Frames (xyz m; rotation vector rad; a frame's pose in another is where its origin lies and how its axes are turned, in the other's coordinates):
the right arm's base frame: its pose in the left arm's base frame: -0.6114 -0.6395 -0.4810 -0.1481 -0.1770 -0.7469
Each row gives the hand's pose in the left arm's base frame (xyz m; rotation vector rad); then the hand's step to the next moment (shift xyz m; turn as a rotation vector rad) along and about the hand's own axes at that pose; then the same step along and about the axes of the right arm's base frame.
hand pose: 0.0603 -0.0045 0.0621 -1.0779 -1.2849 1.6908
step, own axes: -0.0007 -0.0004 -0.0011 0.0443 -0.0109 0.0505
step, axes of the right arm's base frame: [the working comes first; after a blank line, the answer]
step, axes of the left arm's base frame: 0.0013 -0.0002 0.0004 -0.0625 0.0251 0.0098

0.0011 0.0008 0.0002 -0.0595 -0.0253 0.0212
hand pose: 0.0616 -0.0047 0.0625 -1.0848 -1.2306 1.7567
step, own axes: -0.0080 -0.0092 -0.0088 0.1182 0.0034 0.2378
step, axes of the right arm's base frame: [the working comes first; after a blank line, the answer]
step, axes of the left arm's base frame: 0.0120 -0.0015 0.0090 -0.2642 0.0221 0.0147

0.0115 0.0065 0.0072 -0.2018 -0.1662 0.0469
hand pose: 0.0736 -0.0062 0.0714 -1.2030 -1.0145 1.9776
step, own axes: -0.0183 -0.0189 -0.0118 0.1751 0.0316 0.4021
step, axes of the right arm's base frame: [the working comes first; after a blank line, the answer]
step, axes of the left arm's base frame: 0.0201 -0.0012 0.0206 -0.4395 0.0040 0.0141

0.0196 0.0115 0.0177 -0.3161 -0.2994 0.0615
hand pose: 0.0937 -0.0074 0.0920 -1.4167 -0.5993 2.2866
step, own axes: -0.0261 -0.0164 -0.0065 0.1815 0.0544 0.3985
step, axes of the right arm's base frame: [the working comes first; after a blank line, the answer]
step, axes of the left arm's base frame: 0.0184 0.0009 0.0256 -0.4411 -0.0111 -0.0044

0.0180 0.0115 0.0232 -0.3112 -0.3102 0.0407
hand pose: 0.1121 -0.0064 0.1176 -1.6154 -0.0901 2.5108
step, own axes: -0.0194 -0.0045 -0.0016 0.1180 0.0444 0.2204
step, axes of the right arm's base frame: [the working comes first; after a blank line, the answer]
step, axes of the left arm's base frame: 0.0098 0.0012 0.0174 -0.2525 -0.0174 -0.0202

0.0099 0.0064 0.0161 -0.1746 -0.1843 0.0039
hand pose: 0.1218 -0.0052 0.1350 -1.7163 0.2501 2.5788
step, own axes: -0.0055 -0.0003 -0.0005 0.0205 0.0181 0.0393
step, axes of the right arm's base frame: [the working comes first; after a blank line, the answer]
step, axes of the left arm's base frame: 0.0026 0.0006 0.0048 -0.0460 -0.0131 -0.0019

0.0026 0.0019 0.0045 -0.0249 -0.0409 0.0005
